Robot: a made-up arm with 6 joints.
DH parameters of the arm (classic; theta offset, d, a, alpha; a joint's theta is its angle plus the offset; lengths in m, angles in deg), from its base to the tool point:
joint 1: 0 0.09 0 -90
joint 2: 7.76 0 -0.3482 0
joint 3: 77.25 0 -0.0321 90
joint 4: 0 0.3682 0 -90
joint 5: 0 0 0.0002 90
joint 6: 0 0.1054 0 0
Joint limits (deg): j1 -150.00..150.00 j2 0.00..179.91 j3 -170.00..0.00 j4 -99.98..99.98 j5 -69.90..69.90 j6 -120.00..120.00
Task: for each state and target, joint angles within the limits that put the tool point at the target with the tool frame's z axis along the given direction. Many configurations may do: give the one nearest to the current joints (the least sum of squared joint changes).
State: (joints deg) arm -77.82 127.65 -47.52 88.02 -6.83 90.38
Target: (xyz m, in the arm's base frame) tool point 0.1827 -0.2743 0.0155 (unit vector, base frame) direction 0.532 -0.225 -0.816
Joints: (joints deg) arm -63.23 98.87 -28.24 99.83 22.29 90.38
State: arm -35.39 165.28 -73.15 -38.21 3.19 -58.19
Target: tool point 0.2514 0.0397 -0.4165 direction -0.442 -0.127 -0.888
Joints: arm 10.11 179.80 -73.26 -9.96 15.92 -58.19
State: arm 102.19 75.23 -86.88 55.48 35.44 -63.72
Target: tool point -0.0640 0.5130 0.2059 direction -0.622 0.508 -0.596
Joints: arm 89.79 102.55 -69.00 65.70 43.19 -63.72
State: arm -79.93 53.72 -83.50 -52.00 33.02 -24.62
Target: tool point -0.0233 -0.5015 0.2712 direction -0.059 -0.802 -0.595
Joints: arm -92.34 92.38 -66.92 -5.41 16.11 -24.62
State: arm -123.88 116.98 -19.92 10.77 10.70 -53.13
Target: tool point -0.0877 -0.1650 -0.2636 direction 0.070 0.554 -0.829
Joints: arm -113.03 157.02 -42.47 -33.67 15.95 -53.13
